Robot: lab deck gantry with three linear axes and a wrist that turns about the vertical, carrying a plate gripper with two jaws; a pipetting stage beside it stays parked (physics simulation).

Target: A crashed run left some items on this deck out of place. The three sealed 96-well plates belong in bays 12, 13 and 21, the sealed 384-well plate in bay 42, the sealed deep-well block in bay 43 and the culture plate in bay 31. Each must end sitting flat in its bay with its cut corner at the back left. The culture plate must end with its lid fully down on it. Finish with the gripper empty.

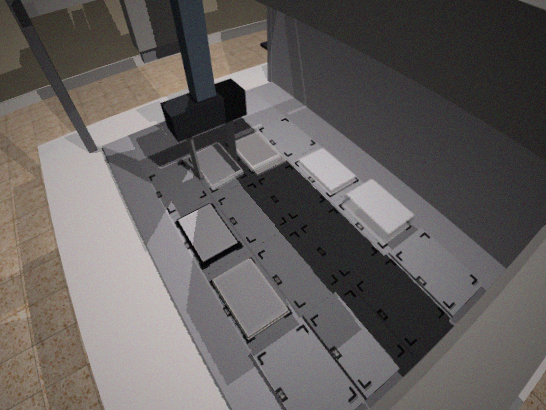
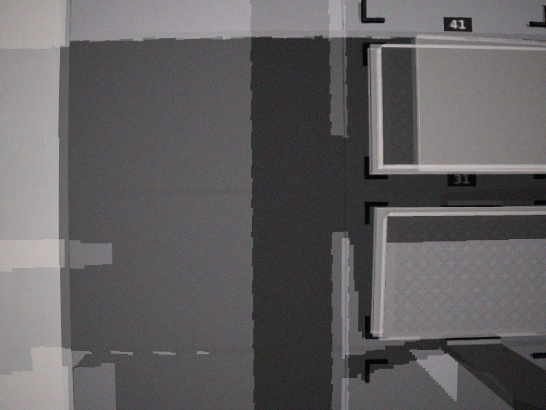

Scene:
gripper: image 1; image 2
black-framed sealed plate: image 1 209, 236; not seen in image 2 (out of frame)
deep-well block: image 1 375, 209; not seen in image 2 (out of frame)
same spot on gripper: (image 2: 505, 372) = (image 1: 192, 158)

